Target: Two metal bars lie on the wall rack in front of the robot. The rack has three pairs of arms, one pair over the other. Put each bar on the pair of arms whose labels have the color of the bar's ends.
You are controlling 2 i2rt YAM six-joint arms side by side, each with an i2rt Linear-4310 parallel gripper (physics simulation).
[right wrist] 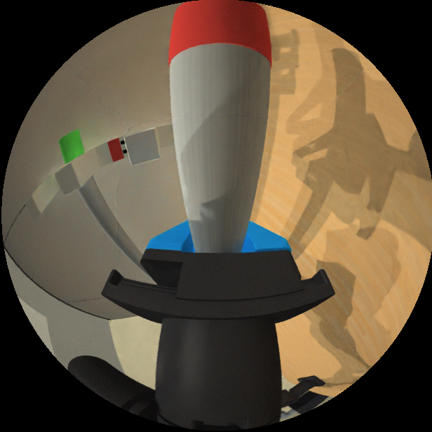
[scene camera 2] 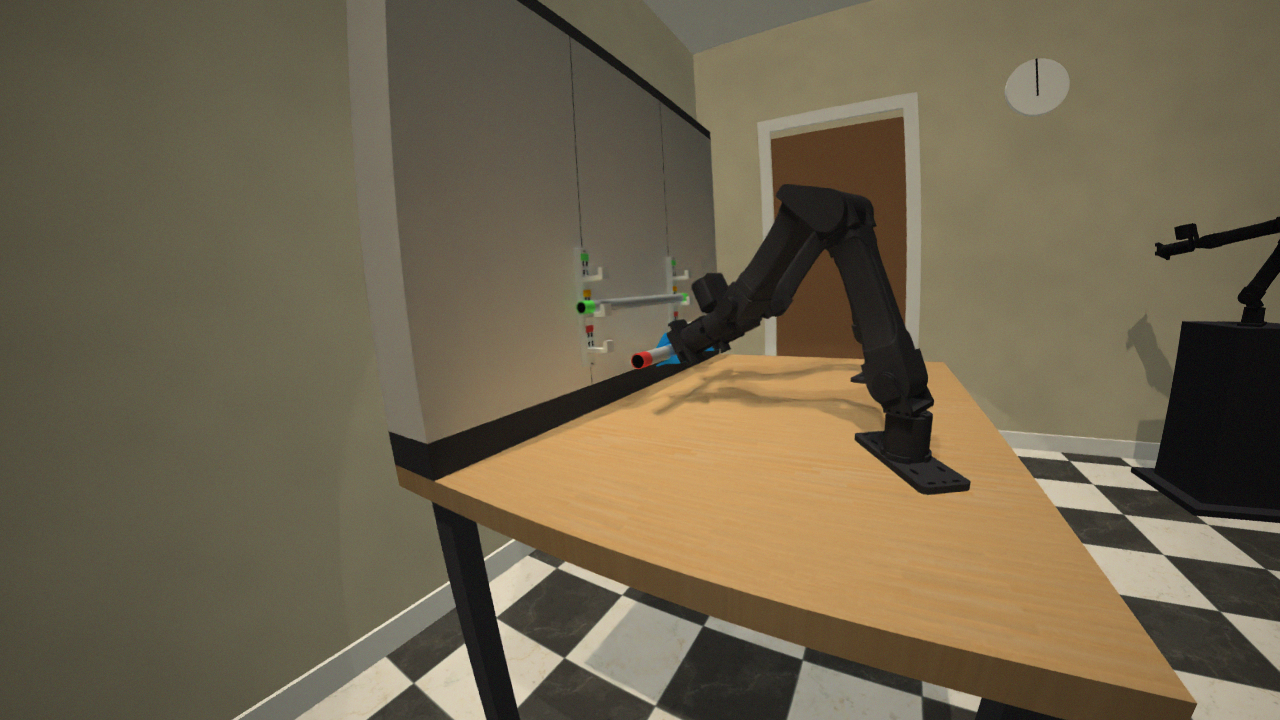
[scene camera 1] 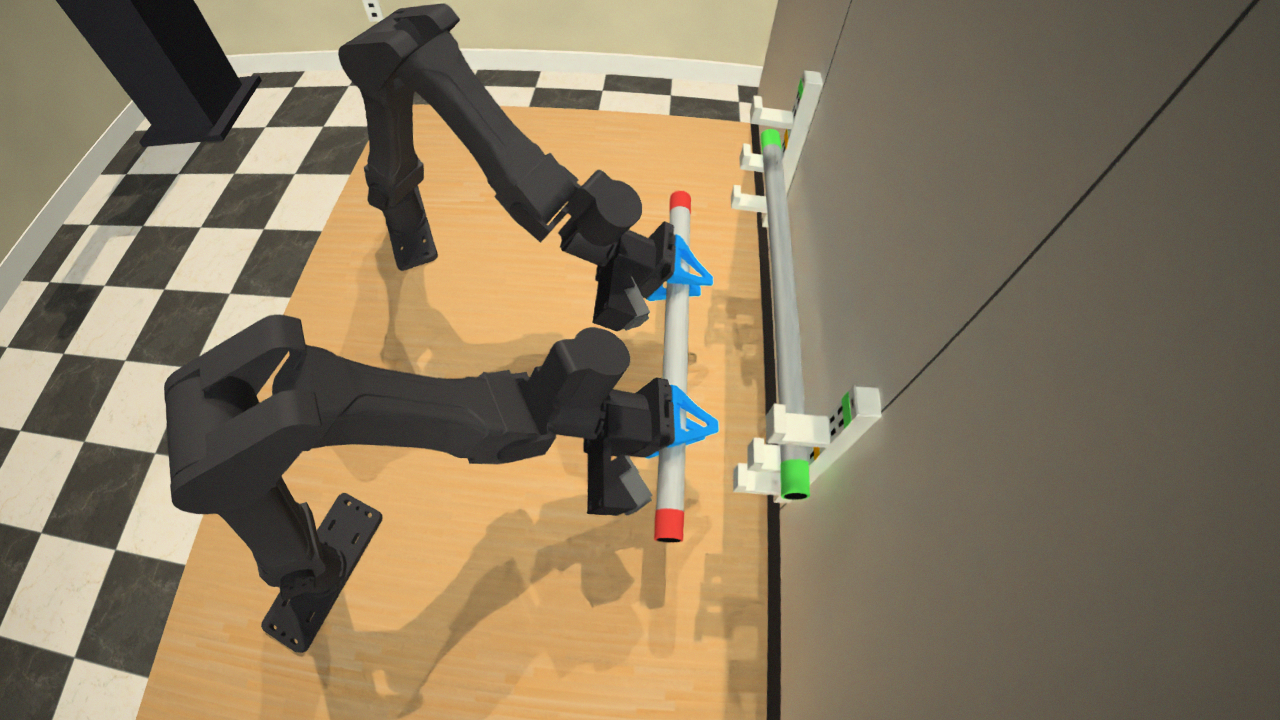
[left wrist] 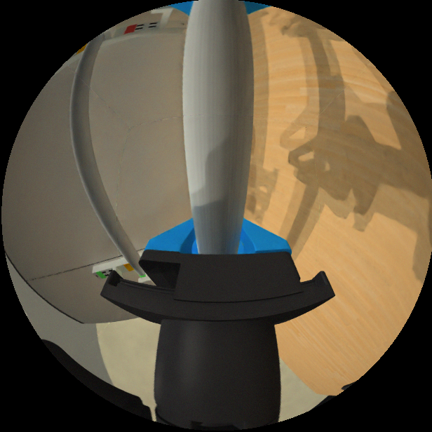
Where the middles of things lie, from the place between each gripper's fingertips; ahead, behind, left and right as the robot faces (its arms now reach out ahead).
The red-ended bar (scene camera 1: 669,517) lies 100 mm to the right of my left hand, 50 mm behind it and 20 mm above it. The rest, counted from my left hand: green-ended bar (scene camera 1: 788,350) (130 mm above, 80 mm to the right, 60 mm ahead).
Right now my right hand is 40 mm past the red-ended bar, 110 mm to the right of it and 20 mm below it. Also, from my right hand: green-ended bar (70 mm ahead, 120 mm to the left, 140 mm above).
